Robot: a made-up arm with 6 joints.
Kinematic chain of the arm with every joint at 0, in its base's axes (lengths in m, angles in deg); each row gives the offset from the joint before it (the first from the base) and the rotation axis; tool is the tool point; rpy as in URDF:
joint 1: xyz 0 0 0.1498 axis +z
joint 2: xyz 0 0 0 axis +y
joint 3: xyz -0.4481 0 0.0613 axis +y
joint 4: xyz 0.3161 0 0.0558 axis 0.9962 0 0.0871
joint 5: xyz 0 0 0 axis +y
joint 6: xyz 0.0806 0 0.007 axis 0.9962 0 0.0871
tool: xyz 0 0 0 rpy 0 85 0
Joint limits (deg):
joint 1: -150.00..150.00
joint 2: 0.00..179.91
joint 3: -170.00..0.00
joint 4: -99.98..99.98
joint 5: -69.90..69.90
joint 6: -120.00..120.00
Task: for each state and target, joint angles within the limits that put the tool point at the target. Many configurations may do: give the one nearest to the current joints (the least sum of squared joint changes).
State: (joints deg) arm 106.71 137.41 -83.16 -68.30 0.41 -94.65
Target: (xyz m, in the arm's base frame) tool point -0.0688 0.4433 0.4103
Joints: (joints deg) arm 99.57 93.85 -58.13 -67.91 4.47 -94.65
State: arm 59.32 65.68 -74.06 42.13 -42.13 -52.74
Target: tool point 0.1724 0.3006 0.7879
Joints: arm 65.54 82.74 -96.27 39.17 -39.46 -52.74
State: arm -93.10 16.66 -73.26 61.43 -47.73 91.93
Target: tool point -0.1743 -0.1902 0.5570
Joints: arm -120.21 66.18 -49.23 67.15 -47.48 91.93
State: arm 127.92 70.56 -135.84 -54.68 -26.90 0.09
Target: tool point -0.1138 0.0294 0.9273
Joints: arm 143.89 71.11 -117.87 -60.72 -37.91 0.09
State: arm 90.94 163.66 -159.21 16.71 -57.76 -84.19
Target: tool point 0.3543 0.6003 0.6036
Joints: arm 61.07 143.16 -162.84 18.46 -50.13 -84.19
